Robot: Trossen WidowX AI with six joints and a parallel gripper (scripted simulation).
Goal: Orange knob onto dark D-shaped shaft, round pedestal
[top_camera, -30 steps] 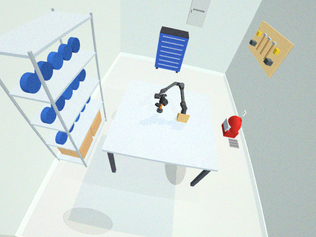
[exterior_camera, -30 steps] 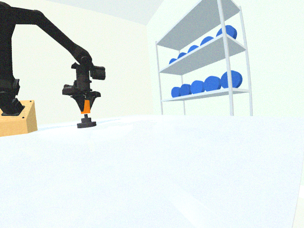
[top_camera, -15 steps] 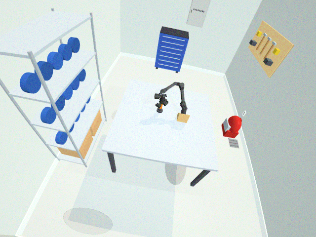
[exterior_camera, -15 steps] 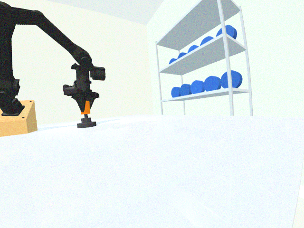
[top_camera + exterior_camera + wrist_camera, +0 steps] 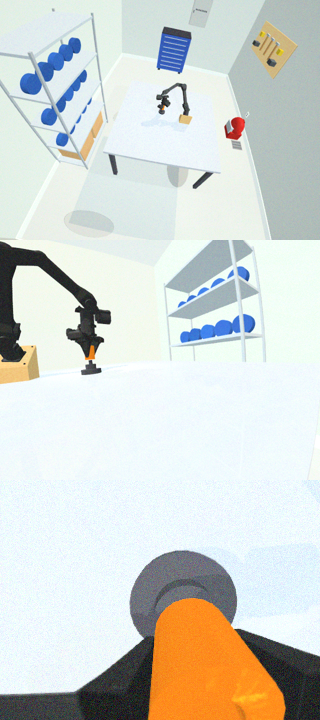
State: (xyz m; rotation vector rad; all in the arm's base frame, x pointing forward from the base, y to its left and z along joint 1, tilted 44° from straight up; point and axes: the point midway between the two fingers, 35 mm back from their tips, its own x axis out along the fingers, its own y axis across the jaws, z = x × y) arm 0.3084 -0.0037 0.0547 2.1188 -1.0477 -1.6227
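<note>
Right now my gripper tip is 20 mm below the orange knob. The rest, counted from my gripper tip: round pedestal 40 mm below.
</note>
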